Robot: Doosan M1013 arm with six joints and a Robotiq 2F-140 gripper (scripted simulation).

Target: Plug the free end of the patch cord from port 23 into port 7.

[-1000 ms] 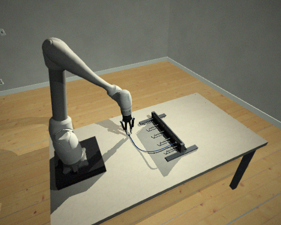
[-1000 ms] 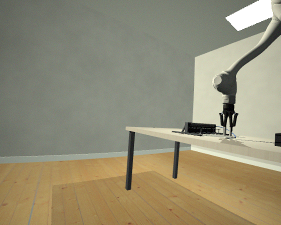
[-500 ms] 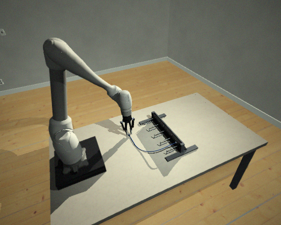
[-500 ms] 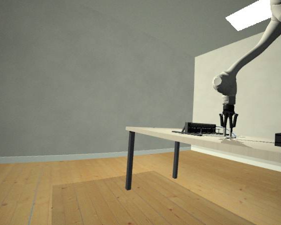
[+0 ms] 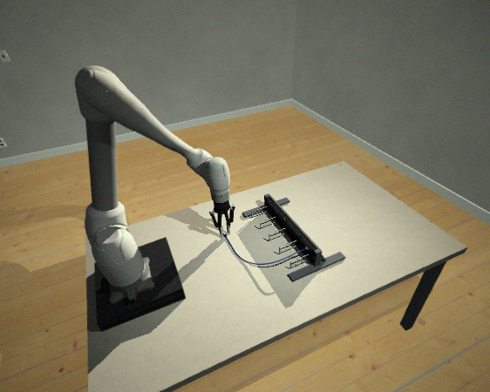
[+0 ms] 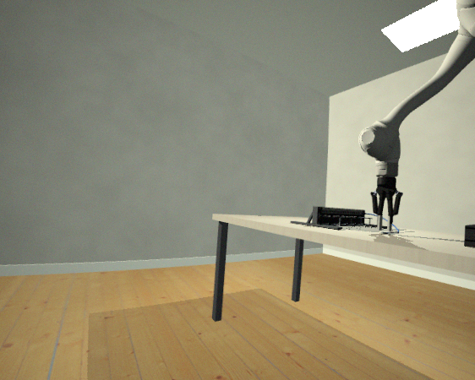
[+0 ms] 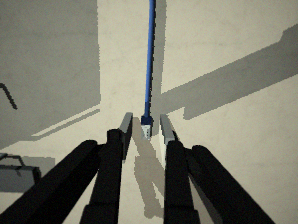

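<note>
Now: the cord plug 10 mm to the left of my hand and 40 mm below it.
</note>
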